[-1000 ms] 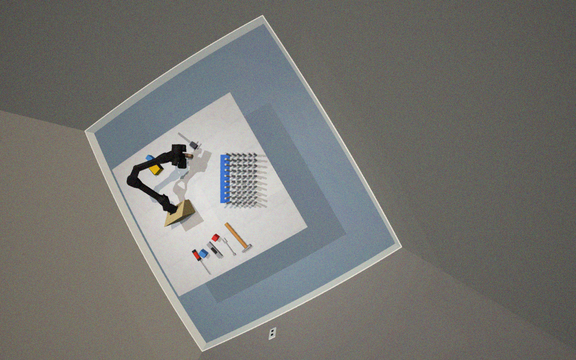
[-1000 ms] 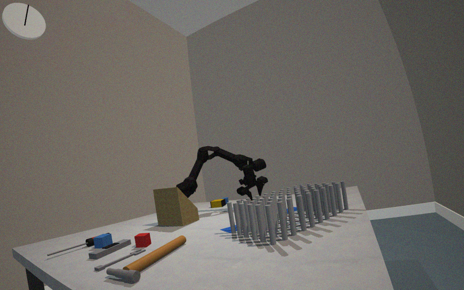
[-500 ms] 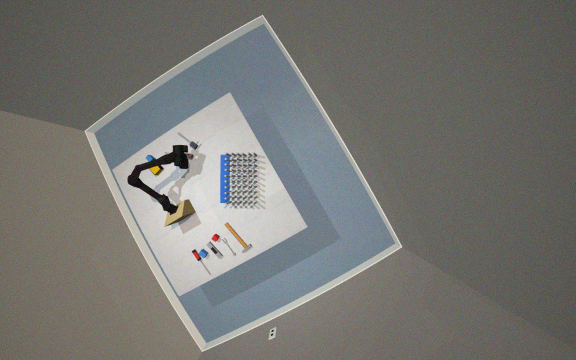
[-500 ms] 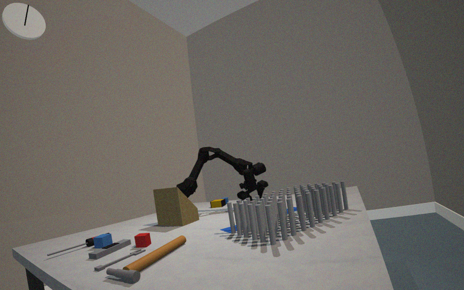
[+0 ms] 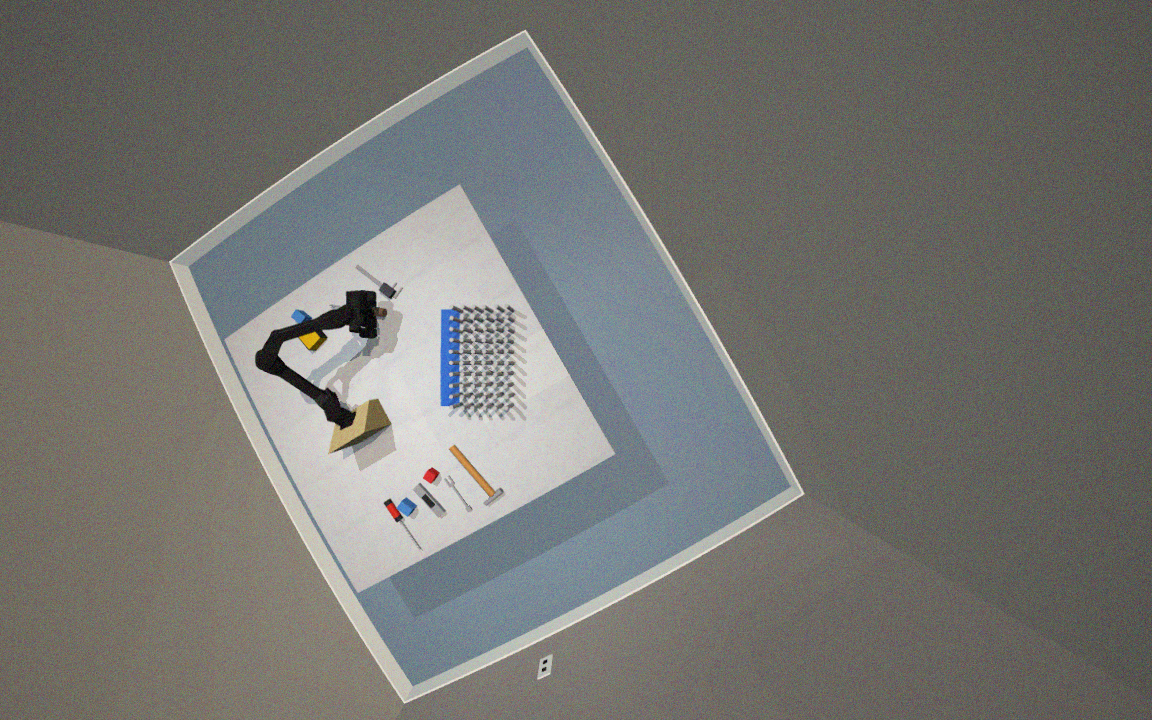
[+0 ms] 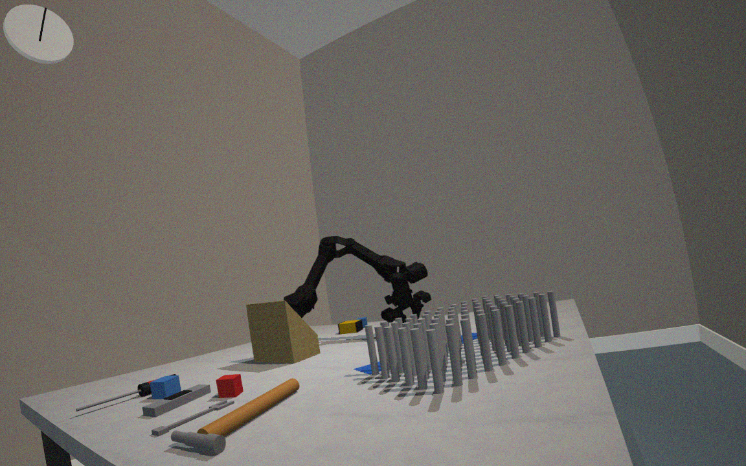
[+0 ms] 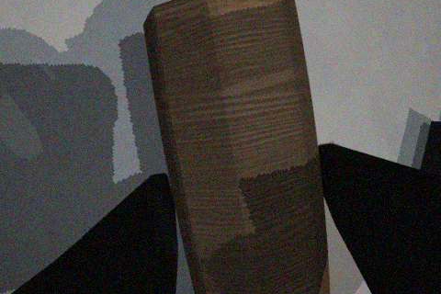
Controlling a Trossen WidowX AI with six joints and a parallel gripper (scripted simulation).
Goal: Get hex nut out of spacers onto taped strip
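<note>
My gripper tip is 31 cm to the left of the blue taped strip, 22 cm short of it and 2 cm above it. Round my gripper tip: wrench: 84 cm to the right, 3 cm ahead, 1 cm below; grey bar: 82 cm to the right, 10 cm behind; red cube: 72 cm to the right, 4 cm behind.
</note>
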